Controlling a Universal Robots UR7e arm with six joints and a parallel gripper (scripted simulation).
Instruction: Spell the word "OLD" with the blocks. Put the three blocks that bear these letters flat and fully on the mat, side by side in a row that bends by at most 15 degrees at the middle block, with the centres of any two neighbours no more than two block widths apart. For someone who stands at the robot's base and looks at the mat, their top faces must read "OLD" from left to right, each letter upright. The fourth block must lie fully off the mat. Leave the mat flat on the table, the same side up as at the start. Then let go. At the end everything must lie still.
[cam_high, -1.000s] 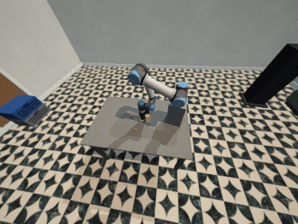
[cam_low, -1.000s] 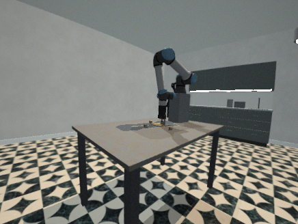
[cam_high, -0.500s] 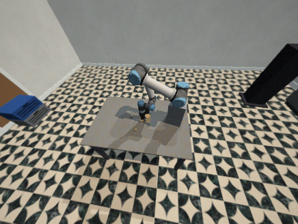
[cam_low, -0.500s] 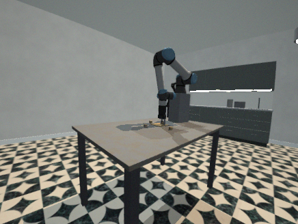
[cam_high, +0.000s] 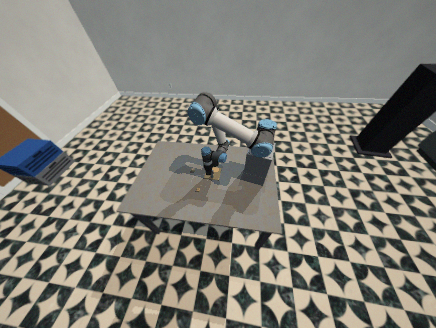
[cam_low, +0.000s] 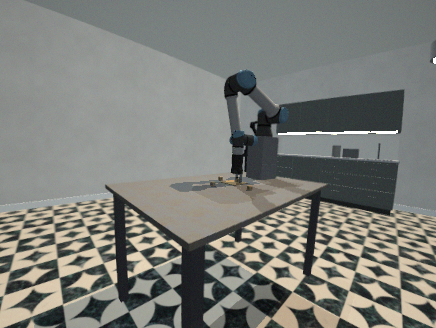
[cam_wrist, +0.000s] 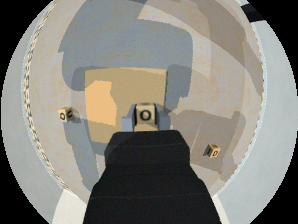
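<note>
My hand is 4 cm to the left of the tan mat, 2 cm above it and 1 cm short of it.
</note>
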